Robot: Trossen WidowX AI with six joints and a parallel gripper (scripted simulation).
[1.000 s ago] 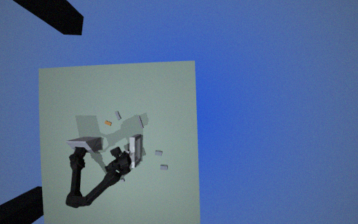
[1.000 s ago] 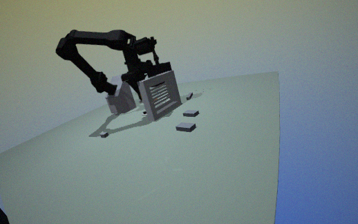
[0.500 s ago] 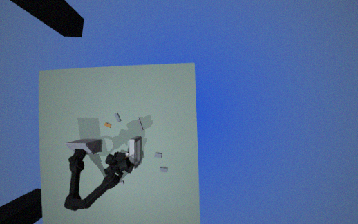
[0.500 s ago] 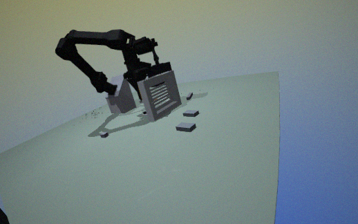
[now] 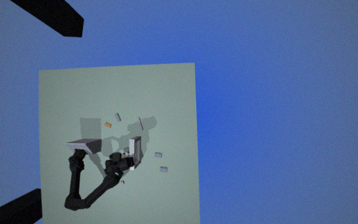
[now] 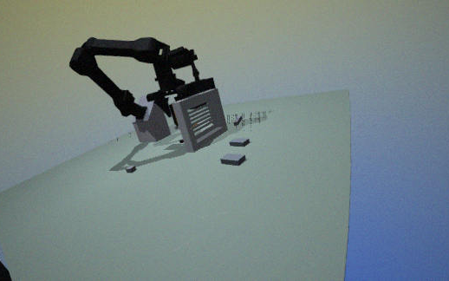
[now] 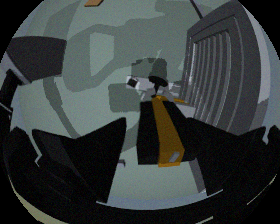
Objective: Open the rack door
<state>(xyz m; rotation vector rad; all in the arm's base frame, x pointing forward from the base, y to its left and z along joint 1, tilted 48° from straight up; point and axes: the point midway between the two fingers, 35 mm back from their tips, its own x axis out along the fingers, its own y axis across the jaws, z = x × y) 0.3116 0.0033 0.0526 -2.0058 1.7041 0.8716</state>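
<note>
Right now my gripper tip is 2 cm above the orange handle and 1 cm to the right of it.
</note>
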